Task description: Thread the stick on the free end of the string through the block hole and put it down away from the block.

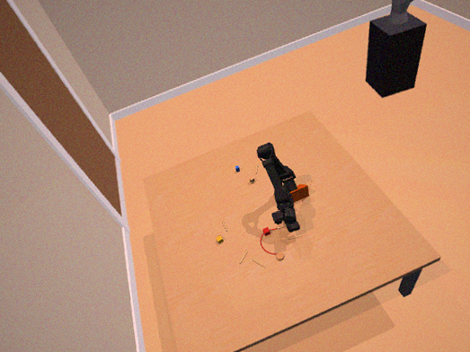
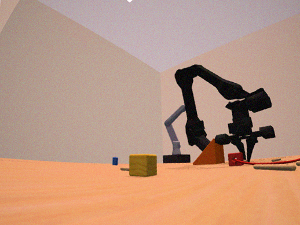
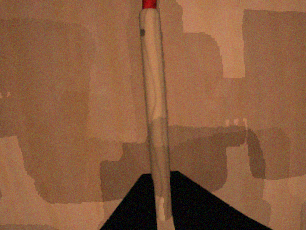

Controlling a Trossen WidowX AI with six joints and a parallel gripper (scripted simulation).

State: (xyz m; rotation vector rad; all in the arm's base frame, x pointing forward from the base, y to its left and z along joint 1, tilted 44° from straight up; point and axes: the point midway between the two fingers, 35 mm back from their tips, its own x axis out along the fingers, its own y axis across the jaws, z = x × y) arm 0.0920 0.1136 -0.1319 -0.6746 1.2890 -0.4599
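The thin wooden stick is 40 mm ahead of my gripper tip and 10 mm above it. Round my gripper tip: round wooden button (170 mm to the left, 100 mm ahead, 10 mm above); yellow cube (380 mm ahead, 40 mm to the right, 10 mm above); red block (120 mm ahead, 20 mm above, 10 mm to the left).
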